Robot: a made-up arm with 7 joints.
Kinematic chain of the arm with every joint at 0, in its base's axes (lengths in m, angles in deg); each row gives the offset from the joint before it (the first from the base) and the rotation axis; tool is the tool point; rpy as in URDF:
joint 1: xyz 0 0 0.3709 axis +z
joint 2: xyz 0 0 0 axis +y
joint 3: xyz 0 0 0.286 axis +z
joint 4: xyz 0.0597 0 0 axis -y
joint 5: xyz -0.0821 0 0.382 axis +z
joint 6: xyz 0 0 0 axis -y
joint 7: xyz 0.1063 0 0 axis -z
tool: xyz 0 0 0 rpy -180 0 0
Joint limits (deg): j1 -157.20..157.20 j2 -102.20..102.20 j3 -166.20..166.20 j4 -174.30..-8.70 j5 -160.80..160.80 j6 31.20..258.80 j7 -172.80..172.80
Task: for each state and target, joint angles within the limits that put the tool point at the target. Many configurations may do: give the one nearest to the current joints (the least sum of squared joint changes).
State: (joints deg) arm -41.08 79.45 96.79 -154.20 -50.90 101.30 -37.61
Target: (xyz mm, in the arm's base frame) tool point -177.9 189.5 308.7
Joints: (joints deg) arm -1.17 73.34 89.16 -174.30 -50.21 86.64 -37.61
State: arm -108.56 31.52 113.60 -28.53 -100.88 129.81 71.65
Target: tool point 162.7 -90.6 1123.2
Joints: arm -104.03 14.44 116.25 -28.79 -98.12 116.30 71.65
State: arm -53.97 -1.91 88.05 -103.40 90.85 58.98 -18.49
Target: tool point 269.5 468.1 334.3
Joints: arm -62.17 -36.47 113.40 -117.27 90.71 61.20 -18.49
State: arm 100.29 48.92 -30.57 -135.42 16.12 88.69 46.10
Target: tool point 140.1 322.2 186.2
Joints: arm 103.91 19.77 -33.90 -145.86 15.78 81.71 46.10
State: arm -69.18 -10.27 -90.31 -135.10 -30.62 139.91 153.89
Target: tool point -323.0 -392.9 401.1
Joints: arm -64.76 16.17 -70.68 -131.32 -31.29 132.42 153.89
